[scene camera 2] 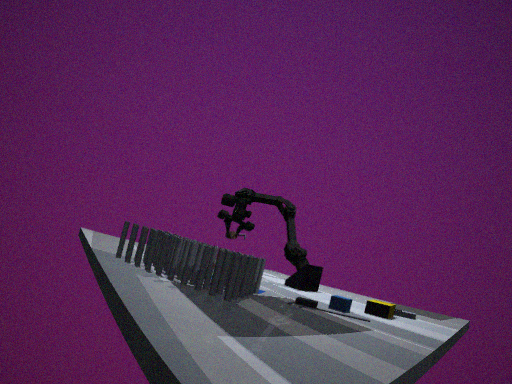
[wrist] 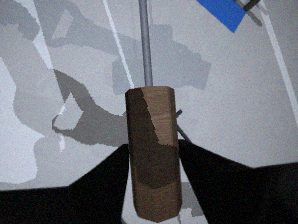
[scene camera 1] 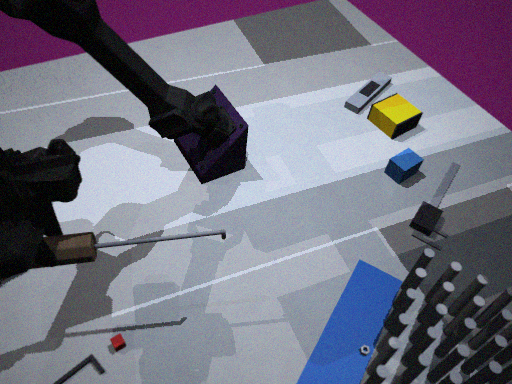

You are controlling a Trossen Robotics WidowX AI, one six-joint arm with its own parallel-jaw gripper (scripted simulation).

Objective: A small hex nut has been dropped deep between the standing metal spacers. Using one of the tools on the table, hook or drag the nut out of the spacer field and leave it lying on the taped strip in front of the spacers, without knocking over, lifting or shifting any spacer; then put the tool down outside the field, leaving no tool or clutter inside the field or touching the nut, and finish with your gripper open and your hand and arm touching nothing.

Note:
My gripper carries a wooden-handled hook. I also see a yellow block and a grey bar.
My gripper is seen too in the wrist view.

